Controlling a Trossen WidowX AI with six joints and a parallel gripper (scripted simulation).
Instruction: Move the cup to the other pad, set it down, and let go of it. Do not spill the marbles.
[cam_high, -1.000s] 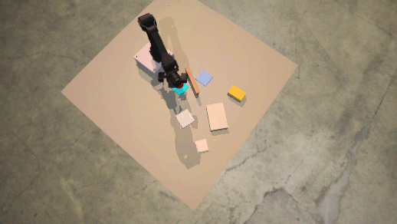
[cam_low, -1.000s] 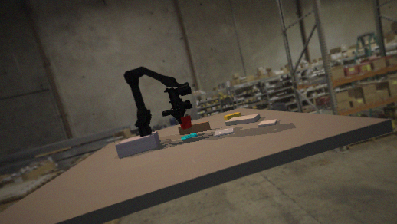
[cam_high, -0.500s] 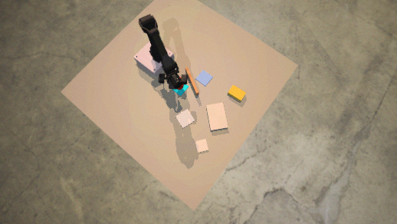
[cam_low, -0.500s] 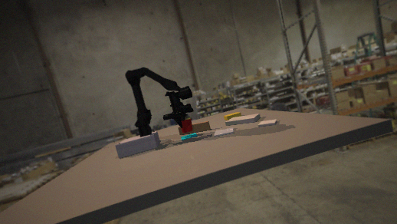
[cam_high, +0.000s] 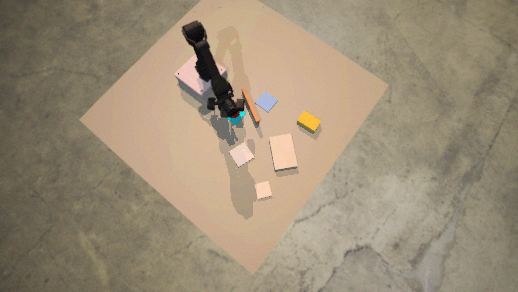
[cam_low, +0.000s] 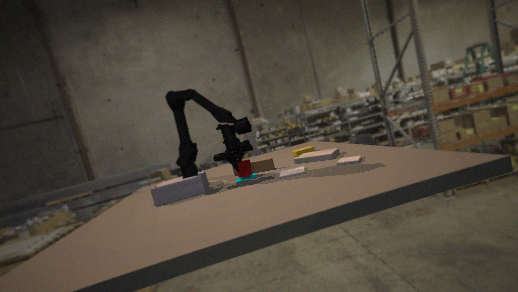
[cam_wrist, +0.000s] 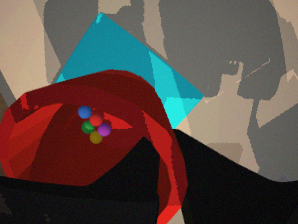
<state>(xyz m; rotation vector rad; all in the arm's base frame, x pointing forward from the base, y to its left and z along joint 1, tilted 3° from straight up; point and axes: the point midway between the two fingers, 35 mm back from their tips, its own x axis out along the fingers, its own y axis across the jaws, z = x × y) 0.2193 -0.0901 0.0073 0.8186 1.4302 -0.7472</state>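
My gripper tip is now 3 cm short of the cyan pad, 2 cm to the right of it and 5 cm above it. Round my gripper tip: wooden bar (8 cm ahead, 10 cm to the left, 3 cm below); light blue pad (13 cm ahead, 18 cm to the left, 5 cm below); red cup (3 cm ahead, 2 cm to the left).
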